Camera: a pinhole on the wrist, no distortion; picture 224 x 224 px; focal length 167.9 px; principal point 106.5 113.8 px. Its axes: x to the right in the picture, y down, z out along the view. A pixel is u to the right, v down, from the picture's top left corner.
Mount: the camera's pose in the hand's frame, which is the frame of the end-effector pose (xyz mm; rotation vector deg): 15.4 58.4 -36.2 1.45 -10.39 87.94
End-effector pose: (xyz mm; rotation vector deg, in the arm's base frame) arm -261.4 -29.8 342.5 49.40 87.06 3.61
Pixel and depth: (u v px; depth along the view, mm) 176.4 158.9 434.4
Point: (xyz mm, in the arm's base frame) 165.2 -154.9 485.6
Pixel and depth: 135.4 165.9 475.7
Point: 134.7 -258.9 459.1
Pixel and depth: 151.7 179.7 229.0
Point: -62.4 -99.9 437.9
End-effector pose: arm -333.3 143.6 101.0 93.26 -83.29 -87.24
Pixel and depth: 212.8 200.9 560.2
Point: -891.3 482.9 391.9
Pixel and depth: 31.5 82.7 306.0
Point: -527.4 226.4 -86.0
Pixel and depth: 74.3 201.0 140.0
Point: -409.6 230.6 120.0
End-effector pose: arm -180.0 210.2 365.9 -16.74 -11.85 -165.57
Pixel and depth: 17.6 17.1 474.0
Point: -388.2 482.5 796.6
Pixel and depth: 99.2 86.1 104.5
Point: -179.0 178.4 441.1
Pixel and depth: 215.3 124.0 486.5
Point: 34.0 2.6 858.4
